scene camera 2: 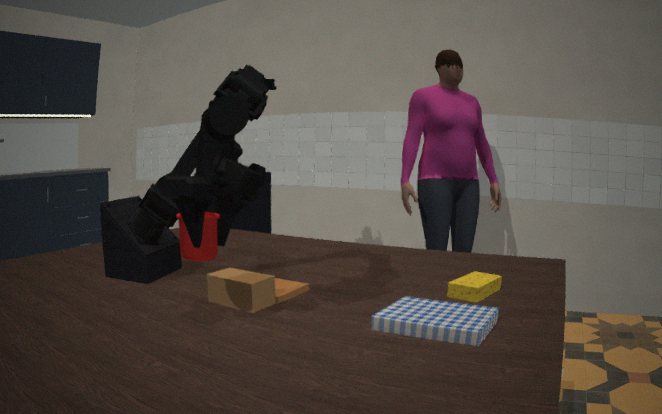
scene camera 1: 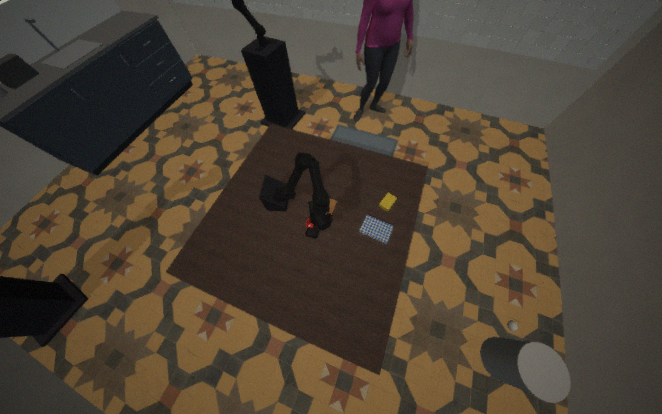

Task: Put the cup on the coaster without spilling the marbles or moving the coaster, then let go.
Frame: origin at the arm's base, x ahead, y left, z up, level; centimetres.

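Seen in the pictures: gripper, fingertip midpoint: (scene camera 2: 209, 246) (scene camera 1: 317, 228); arm's base, link origin: (scene camera 2: 142, 234) (scene camera 1: 278, 197).
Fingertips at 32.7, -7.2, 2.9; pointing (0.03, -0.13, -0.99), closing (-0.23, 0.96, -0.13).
Observation:
Pixels of each thing's middle, then the offset from my fingertips to it, as dx, dy, dz. "*": a spot on its surface instead. Level surfaces: height alone.
- red cup, body centre: (scene camera 2: 198, 236) (scene camera 1: 312, 225) -2.7, +0.0, +1.3
- flat orange-brown square, surface spot: (scene camera 2: 292, 288) * -1.5, +21.5, -11.3
- tan wooden block, body centre: (scene camera 2: 240, 289) -4.9, +11.1, -10.0
- blue-and-white checked cloth, body centre: (scene camera 2: 438, 319) (scene camera 1: 376, 229) +29.2, +20.1, -11.4
- yellow sponge, body centre: (scene camera 2: 475, 286) (scene camera 1: 387, 201) +28.4, +41.0, -11.1
- table, surface height: dz -12.6
The red cup (scene camera 1: 309, 223) (scene camera 2: 185, 242) is upright and raised above the table, to the left of the coaster in the scene camera 2 view. My gripper (scene camera 1: 311, 226) (scene camera 2: 210, 244) is shut on the cup, with one dark finger in front of its wall. The marbles do not show; the cup's inside is hidden. A flat orange-brown square (scene camera 2: 292, 288), which looks like the coaster, lies on the table behind and right of a wooden block, which hides part of it. In the scene camera 1 view, the arm covers much of this area.
The tan wooden block (scene camera 2: 241, 290) stands between scene camera 2 and the coaster. A blue-and-white checked cloth (scene camera 1: 376, 229) (scene camera 2: 435, 320) and a yellow sponge (scene camera 1: 387, 201) (scene camera 2: 474, 286) lie farther right on the table (scene camera 1: 280, 290) (scene camera 2: 150, 350). A person (scene camera 1: 384, 30) (scene camera 2: 449, 135) stands beyond the table.

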